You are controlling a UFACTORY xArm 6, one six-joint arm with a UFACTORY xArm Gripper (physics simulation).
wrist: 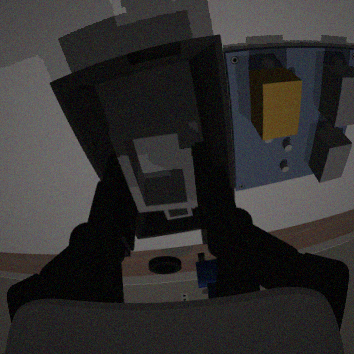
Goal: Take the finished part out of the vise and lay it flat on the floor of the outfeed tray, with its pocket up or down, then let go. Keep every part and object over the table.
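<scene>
My gripper is shut on the finished part, a grey block at the centre of the wrist view, one finger on each side. Its recessed pocket faces the camera. The part is over or inside the dark outfeed tray, whose walls show on the left, at the far end and on the right. Whether the part touches the tray floor cannot be told; the part and fingers hide much of it. The vise does not show in this view.
Right of the tray stands a blue plate with a yellow block, grey blocks and small pegs. The brown table edge runs across the lower view. A black disc and a blue object show between the gripper's arms.
</scene>
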